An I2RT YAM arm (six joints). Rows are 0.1 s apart.
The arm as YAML. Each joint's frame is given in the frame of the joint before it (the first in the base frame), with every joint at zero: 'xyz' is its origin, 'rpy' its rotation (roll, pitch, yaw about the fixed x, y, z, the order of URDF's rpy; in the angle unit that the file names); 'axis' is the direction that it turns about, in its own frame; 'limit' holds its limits. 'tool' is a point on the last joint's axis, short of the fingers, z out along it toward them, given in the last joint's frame.
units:
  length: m
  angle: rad
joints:
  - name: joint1
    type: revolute
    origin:
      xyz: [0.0, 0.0, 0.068]
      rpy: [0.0, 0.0, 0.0]
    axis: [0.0, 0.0, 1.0]
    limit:
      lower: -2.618
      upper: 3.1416
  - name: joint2
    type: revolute
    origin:
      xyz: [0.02, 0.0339, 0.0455]
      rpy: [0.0, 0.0, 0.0]
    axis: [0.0, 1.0, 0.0]
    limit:
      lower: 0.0
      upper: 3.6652
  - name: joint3
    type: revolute
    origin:
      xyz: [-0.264, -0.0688, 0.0]
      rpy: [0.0, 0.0, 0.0]
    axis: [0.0, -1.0, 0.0]
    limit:
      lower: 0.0
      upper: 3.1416
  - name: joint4
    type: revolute
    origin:
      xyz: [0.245, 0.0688, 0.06]
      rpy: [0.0, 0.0, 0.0]
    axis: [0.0, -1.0, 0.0]
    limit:
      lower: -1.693
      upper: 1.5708
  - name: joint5
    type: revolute
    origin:
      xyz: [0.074, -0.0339, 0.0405]
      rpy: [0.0, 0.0, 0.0]
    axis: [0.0, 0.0, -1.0]
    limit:
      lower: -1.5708
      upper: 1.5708
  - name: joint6
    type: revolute
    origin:
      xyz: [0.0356, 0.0, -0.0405]
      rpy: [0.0, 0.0, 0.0]
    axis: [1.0, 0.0, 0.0]
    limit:
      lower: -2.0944
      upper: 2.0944
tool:
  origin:
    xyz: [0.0, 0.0, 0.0]
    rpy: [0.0, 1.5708, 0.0]
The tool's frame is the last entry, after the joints.
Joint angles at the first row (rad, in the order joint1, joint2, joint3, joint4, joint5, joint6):
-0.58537, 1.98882, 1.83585, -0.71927, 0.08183, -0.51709
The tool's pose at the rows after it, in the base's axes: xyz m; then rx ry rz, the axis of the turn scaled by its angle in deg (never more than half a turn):
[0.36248 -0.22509 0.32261 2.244 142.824 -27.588]
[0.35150 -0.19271 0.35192 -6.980 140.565 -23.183]
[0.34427 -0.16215 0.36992 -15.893 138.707 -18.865]
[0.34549 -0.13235 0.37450 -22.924 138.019 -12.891]
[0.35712 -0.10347 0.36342 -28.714 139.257 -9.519]
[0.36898 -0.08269 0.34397 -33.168 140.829 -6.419]
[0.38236 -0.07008 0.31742 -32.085 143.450 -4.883]
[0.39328 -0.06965 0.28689 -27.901 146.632 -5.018]
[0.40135 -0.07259 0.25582 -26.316 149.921 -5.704]
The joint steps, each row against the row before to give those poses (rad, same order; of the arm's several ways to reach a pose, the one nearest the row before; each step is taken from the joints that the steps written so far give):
0.03013, -0.08353, 0.00001, -0.07209, -0.07630, -0.00878
0.04729, -0.08776, -0.00003, -0.07401, -0.07820, -0.05379
0.05495, -0.06064, -0.00036, -0.06295, -0.06485, -0.04959
0.06865, -0.02289, 0.00001, -0.05380, -0.05609, -0.01450
0.08431, 0.01257, -0.01834, -0.01525, 0.00420, 0.00038
0.06182, 0.02481, -0.03734, 0.01218, -0.00037, 0.00078
0.04194, 0.03623, -0.05347, 0.05269, 0.02517, 0.05339
0.00955, 0.04237, -0.06021, 0.07054, 0.03587, 0.06105
-0.00076, 0.04995, -0.04771, 0.05226, 0.03051, 0.01717

